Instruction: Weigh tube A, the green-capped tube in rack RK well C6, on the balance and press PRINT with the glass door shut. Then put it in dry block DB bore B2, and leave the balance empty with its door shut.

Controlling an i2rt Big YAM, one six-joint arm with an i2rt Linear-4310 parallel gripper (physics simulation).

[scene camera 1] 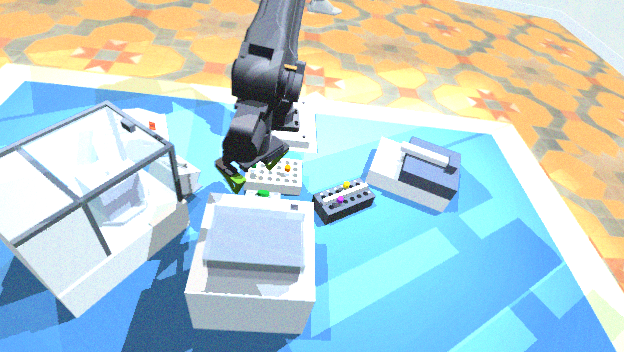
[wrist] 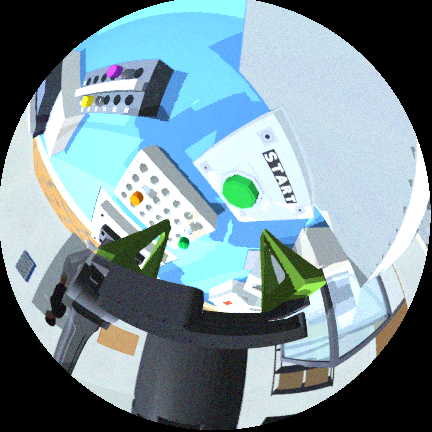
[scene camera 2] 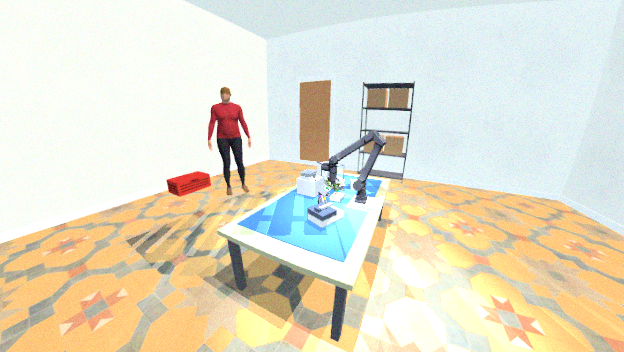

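Where they show: gripper, fingertip midpoint: (scene camera 1: 252, 180) (wrist: 214, 228) (scene camera 2: 332, 189); arm's base, link origin: (scene camera 1: 276, 120) (scene camera 2: 360, 200).
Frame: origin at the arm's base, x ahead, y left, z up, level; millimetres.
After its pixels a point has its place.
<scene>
My gripper (scene camera 1: 254, 178) @(x 251, y -58, z 31 mm) (wrist: 214, 228) @(x 251, y -58, z 31 mm) is open, with nothing between its green fingers, above and beside the white rack (scene camera 1: 272, 187) @(x 237, y -12, z -4 mm) (wrist: 172, 167) @(x 239, y 13, z -17 mm). The green-capped tube (wrist: 183, 242) @(x 206, y -54, z 32 mm) stands at the rack's near corner in the wrist view, close to the left fingertip; in scene camera 1 the arm mostly hides it. An orange-capped tube (scene camera 1: 287, 168) @(x 211, y 18, z 32 mm) (wrist: 136, 198) @(x 211, y 18, z 32 mm) stands in the same rack. The glass-walled balance (scene camera 1: 150, 239) @(x 398, y -231, z 26 mm) (wrist: 332, 320) @(x 329, y -185, z 128 mm) is at the left in scene camera 1; I cannot tell its door's state. The dark block (scene camera 1: 350, 209) @(x 296, y 158, z 1 mm) (wrist: 159, 92) @(x 294, y 88, z -14 mm) holds magenta-capped and yellow-capped tubes.
A large white box-shaped machine (scene camera 1: 250, 312) @(x 542, y -52, z 58 mm) (wrist: 330, 100) with a clear lid stands in front of the rack. A green START button (scene camera 1: 263, 193) @(x 302, y -35, z 50 mm) (wrist: 240, 191) @(x 299, y -32, z 49 mm) lies between them. A white device with a dark lid (scene camera 1: 431, 177) @(x 240, y 346, z 57 mm) stands right of the dark block in scene camera 1.
</scene>
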